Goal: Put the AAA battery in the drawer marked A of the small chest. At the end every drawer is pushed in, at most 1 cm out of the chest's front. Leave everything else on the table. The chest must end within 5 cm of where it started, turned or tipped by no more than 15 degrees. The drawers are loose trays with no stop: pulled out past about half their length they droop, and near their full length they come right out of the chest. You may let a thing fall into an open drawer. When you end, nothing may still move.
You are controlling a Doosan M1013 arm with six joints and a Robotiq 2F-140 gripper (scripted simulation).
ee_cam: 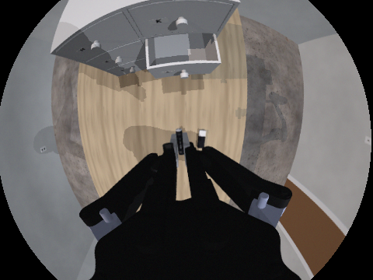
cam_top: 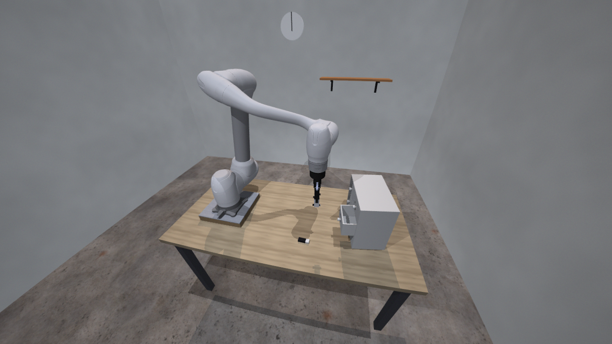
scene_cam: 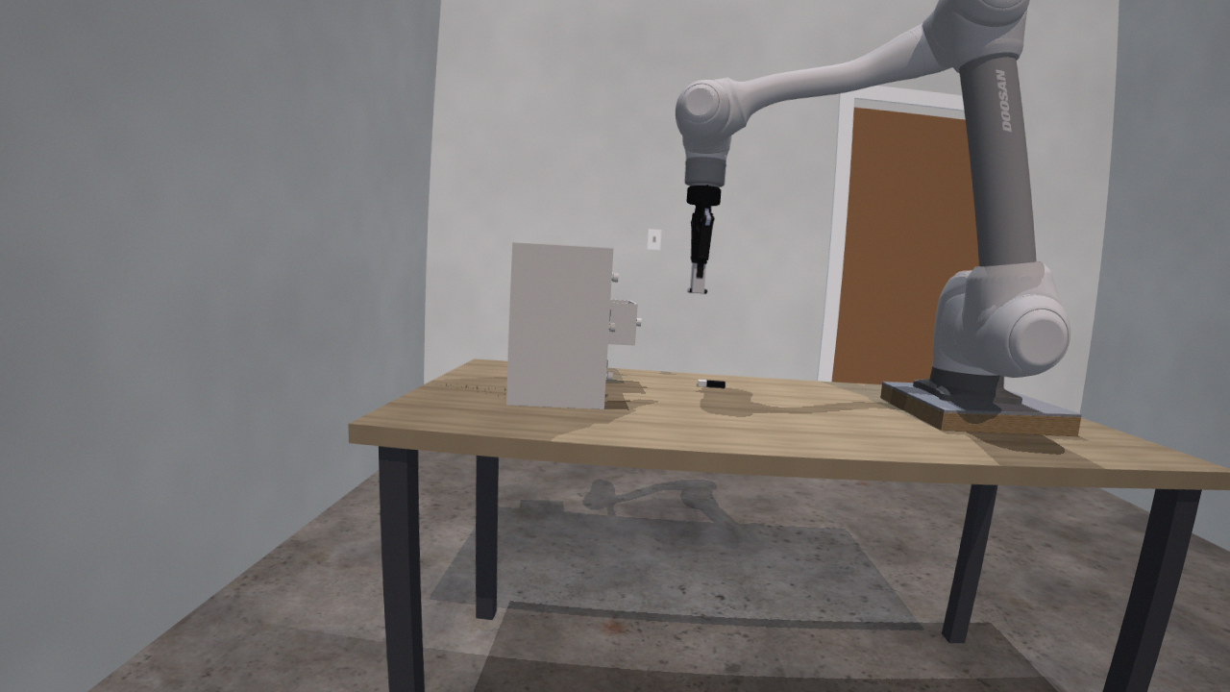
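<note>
Right now the AAA battery is 3 cm below my hand. From my hand the other things lie so: drawer (22 cm ahead, 13 cm below, 2 cm to the left); white block (25 cm below, 8 cm to the right, 5 cm behind).
</note>
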